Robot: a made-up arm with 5 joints.
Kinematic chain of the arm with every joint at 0, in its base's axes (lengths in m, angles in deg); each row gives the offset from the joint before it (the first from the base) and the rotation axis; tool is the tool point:
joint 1: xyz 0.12 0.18 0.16 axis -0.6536 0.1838 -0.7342
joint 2: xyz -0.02 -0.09 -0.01 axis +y
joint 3: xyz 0.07 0 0.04 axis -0.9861 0.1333 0.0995
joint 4: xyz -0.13 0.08 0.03 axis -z
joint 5: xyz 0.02 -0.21 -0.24 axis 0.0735 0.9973 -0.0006
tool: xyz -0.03 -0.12 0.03
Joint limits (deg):
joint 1: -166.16..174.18
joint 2: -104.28..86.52
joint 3: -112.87..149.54
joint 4: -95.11..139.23
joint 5: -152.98..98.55
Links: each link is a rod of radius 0.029 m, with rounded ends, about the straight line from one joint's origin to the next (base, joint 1, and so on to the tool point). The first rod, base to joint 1, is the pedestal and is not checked.
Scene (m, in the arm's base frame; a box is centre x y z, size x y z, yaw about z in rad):
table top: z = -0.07
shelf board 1: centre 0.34 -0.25 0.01 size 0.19 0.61 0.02 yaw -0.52
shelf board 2: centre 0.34 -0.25 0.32 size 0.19 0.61 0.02 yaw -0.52
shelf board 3: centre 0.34 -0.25 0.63 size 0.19 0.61 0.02 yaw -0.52
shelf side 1: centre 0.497 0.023 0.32 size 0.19 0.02 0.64 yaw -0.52
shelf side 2: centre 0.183 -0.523 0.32 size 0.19 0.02 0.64 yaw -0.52
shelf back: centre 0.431 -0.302 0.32 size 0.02 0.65 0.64 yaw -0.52
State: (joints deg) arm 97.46 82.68 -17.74 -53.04 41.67
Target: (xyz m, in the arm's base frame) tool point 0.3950 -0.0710 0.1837
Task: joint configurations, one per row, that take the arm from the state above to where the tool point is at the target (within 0.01 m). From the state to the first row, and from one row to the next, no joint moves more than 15 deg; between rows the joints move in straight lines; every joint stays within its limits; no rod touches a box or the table.
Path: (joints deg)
1: 85.85 80.76 -3.36 -48.34 41.17
2: 74.25 78.84 11.02 -43.65 40.68
3: 62.64 76.92 25.40 -38.95 40.18
4: 51.03 74.99 39.78 -34.25 39.68
5: 39.43 73.07 54.16 -29.55 39.19
6: 27.82 71.15 68.54 -24.86 38.69
7: 16.21 69.23 82.92 -20.16 38.19
8: 4.60 67.31 97.30 -15.46 37.69

